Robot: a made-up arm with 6 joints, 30 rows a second.
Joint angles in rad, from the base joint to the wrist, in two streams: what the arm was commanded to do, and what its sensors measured. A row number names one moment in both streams.
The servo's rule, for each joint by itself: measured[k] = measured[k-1] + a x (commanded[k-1-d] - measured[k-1]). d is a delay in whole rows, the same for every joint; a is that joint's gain. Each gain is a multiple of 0.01, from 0.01 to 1. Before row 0 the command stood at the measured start. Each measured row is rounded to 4 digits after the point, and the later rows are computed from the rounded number. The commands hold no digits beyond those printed.
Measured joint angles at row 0: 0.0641 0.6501 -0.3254 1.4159 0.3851 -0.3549
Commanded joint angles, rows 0 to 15: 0.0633 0.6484 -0.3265 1.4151 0.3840 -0.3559; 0.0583 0.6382 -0.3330 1.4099 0.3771 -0.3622; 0.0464 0.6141 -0.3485 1.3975 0.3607 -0.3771; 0.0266 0.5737 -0.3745 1.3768 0.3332 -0.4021; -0.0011 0.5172 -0.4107 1.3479 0.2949 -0.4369; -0.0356 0.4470 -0.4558 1.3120 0.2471 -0.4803; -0.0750 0.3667 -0.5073 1.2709 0.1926 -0.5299; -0.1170 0.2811 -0.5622 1.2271 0.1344 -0.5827; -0.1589 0.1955 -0.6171 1.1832 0.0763 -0.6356; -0.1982 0.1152 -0.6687 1.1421 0.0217 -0.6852; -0.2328 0.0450 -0.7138 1.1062 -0.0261 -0.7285; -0.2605 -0.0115 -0.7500 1.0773 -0.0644 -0.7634; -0.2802 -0.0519 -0.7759 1.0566 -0.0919 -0.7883; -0.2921 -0.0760 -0.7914 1.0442 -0.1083 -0.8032; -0.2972 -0.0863 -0.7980 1.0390 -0.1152 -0.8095; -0.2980 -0.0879 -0.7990 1.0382 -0.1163 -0.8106
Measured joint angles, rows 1 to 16: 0.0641 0.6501 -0.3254 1.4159 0.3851 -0.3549; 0.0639 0.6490 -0.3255 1.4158 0.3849 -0.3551; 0.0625 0.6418 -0.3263 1.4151 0.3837 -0.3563; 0.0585 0.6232 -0.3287 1.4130 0.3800 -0.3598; 0.0505 0.5900 -0.3337 1.4087 0.3725 -0.3670; 0.0376 0.5412 -0.3422 1.4014 0.3601 -0.3789; 0.0193 0.4781 -0.3547 1.3907 0.3420 -0.3961; -0.0043 0.4035 -0.3715 1.3763 0.3181 -0.4188; -0.0325 0.3215 -0.3925 1.3584 0.2887 -0.4467; -0.0641 0.2371 -0.4172 1.3374 0.2547 -0.4788; -0.0976 0.1554 -0.4449 1.3140 0.2174 -0.5139; -0.1314 0.0814 -0.4745 1.2891 0.1784 -0.5504; -0.1637 0.0192 -0.5048 1.2637 0.1396 -0.5866; -0.1928 -0.0284 -0.5346 1.2388 0.1026 -0.6209; -0.2176 -0.0603 -0.5628 1.2154 0.0689 -0.6519; -0.2375 -0.0777 -0.5887 1.1942 0.0394 -0.6787
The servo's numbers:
d 1
a 0.25 0.67 0.11 0.12 0.16 0.17

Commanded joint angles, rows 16 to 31: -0.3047 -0.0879 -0.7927 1.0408 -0.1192 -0.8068; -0.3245 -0.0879 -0.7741 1.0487 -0.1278 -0.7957; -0.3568 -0.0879 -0.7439 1.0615 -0.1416 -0.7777; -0.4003 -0.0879 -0.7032 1.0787 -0.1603 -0.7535; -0.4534 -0.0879 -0.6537 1.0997 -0.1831 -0.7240; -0.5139 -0.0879 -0.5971 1.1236 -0.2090 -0.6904; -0.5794 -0.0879 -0.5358 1.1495 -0.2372 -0.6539; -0.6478 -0.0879 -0.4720 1.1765 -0.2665 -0.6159; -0.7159 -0.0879 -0.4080 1.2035 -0.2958 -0.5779; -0.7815 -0.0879 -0.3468 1.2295 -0.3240 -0.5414; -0.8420 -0.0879 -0.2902 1.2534 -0.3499 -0.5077; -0.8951 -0.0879 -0.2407 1.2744 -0.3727 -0.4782; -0.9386 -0.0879 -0.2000 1.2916 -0.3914 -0.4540; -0.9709 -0.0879 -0.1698 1.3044 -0.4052 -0.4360; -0.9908 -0.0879 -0.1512 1.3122 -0.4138 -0.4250; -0.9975 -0.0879 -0.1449 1.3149 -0.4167 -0.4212
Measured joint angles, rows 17 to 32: -0.2526 -0.0845 -0.6118 1.1755 0.0145 -0.7011; -0.2656 -0.0868 -0.6317 1.1593 -0.0069 -0.7191; -0.2803 -0.0875 -0.6474 1.1460 -0.0262 -0.7321; -0.2994 -0.0878 -0.6580 1.1359 -0.0447 -0.7399; -0.3246 -0.0879 -0.6630 1.1290 -0.0632 -0.7422; -0.3568 -0.0879 -0.6620 1.1255 -0.0824 -0.7391; -0.3961 -0.0879 -0.6549 1.1253 -0.1027 -0.7308; -0.4419 -0.0879 -0.6418 1.1282 -0.1242 -0.7177; -0.4934 -0.0879 -0.6231 1.1340 -0.1470 -0.7004; -0.5490 -0.0879 -0.5994 1.1423 -0.1708 -0.6796; -0.6071 -0.0879 -0.5716 1.1528 -0.1953 -0.6561; -0.6658 -0.0879 -0.5406 1.1649 -0.2200 -0.6309; -0.7231 -0.0879 -0.5076 1.1780 -0.2444 -0.6049; -0.7770 -0.0879 -0.4738 1.1916 -0.2679 -0.5792; -0.8255 -0.0879 -0.4404 1.2051 -0.2899 -0.5549; -0.8668 -0.0879 -0.4086 1.2180 -0.3097 -0.5328
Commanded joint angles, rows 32 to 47: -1.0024 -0.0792 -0.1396 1.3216 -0.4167 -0.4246; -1.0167 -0.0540 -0.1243 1.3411 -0.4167 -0.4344; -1.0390 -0.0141 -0.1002 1.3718 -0.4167 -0.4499; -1.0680 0.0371 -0.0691 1.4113 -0.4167 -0.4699; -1.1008 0.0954 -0.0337 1.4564 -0.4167 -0.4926; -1.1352 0.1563 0.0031 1.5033 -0.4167 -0.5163; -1.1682 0.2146 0.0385 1.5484 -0.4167 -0.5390; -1.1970 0.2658 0.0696 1.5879 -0.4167 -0.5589; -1.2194 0.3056 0.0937 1.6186 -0.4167 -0.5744; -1.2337 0.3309 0.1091 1.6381 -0.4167 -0.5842; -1.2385 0.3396 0.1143 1.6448 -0.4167 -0.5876; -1.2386 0.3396 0.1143 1.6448 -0.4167 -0.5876; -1.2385 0.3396 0.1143 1.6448 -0.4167 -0.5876; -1.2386 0.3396 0.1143 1.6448 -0.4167 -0.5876; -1.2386 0.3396 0.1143 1.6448 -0.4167 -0.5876; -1.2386 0.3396 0.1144 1.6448 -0.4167 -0.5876
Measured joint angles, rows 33 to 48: -0.8995 -0.0879 -0.3796 1.2296 -0.3268 -0.5138; -0.9252 -0.0821 -0.3532 1.2406 -0.3412 -0.4986; -0.9481 -0.0633 -0.3280 1.2527 -0.3533 -0.4877; -0.9708 -0.0303 -0.3029 1.2670 -0.3634 -0.4813; -0.9951 0.0149 -0.2772 1.2843 -0.3719 -0.4794; -1.0215 0.0688 -0.2504 1.3050 -0.3791 -0.4816; -1.0499 0.1274 -0.2225 1.3288 -0.3851 -0.4875; -1.0795 0.1858 -0.1938 1.3552 -0.3902 -0.4963; -1.1089 0.2394 -0.1648 1.3831 -0.3944 -0.5069; -1.1365 0.2838 -0.1364 1.4114 -0.3980 -0.5184; -1.1608 0.3154 -0.1094 1.4386 -0.4010 -0.5296; -1.1802 0.3316 -0.0848 1.4633 -0.4035 -0.5395; -1.1948 0.3370 -0.0629 1.4851 -0.4056 -0.5477; -1.2057 0.3387 -0.0434 1.5043 -0.4074 -0.5545; -1.2139 0.3393 -0.0261 1.5212 -0.4089 -0.5601; -1.2201 0.3395 -0.0107 1.5360 -0.4101 -0.5648
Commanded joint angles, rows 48 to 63: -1.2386 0.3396 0.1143 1.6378 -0.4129 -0.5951; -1.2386 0.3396 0.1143 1.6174 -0.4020 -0.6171; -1.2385 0.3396 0.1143 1.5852 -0.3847 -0.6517; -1.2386 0.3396 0.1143 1.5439 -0.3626 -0.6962; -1.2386 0.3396 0.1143 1.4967 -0.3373 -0.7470; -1.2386 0.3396 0.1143 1.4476 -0.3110 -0.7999; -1.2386 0.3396 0.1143 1.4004 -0.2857 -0.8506; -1.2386 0.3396 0.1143 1.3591 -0.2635 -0.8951; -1.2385 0.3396 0.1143 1.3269 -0.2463 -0.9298; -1.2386 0.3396 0.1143 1.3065 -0.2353 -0.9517; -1.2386 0.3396 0.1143 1.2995 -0.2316 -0.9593; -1.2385 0.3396 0.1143 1.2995 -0.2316 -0.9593; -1.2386 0.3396 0.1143 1.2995 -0.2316 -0.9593; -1.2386 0.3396 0.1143 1.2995 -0.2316 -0.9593; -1.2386 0.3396 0.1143 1.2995 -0.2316 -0.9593; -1.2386 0.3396 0.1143 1.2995 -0.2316 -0.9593
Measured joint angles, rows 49 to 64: -1.2247 0.3396 0.0031 1.5491 -0.4112 -0.5687; -1.2282 0.3396 0.0153 1.5597 -0.4115 -0.5732; -1.2308 0.3396 0.0262 1.5666 -0.4100 -0.5807; -1.2327 0.3396 0.0359 1.5688 -0.4060 -0.5928; -1.2342 0.3396 0.0445 1.5658 -0.3991 -0.6104; -1.2353 0.3396 0.0522 1.5575 -0.3892 -0.6336; -1.2361 0.3396 0.0590 1.5443 -0.3767 -0.6619; -1.2367 0.3396 0.0651 1.5270 -0.3621 -0.6940; -1.2372 0.3396 0.0705 1.5069 -0.3463 -0.7282; -1.2375 0.3396 0.0753 1.4853 -0.3303 -0.7625; -1.2378 0.3396 0.0796 1.4638 -0.3151 -0.7947; -1.2380 0.3396 0.0834 1.4441 -0.3017 -0.8227; -1.2381 0.3396 0.0868 1.4267 -0.2905 -0.8459; -1.2382 0.3396 0.0898 1.4114 -0.2811 -0.8652; -1.2383 0.3396 0.0925 1.3980 -0.2732 -0.8812; -1.2384 0.3396 0.0949 1.3862 -0.2665 -0.8945
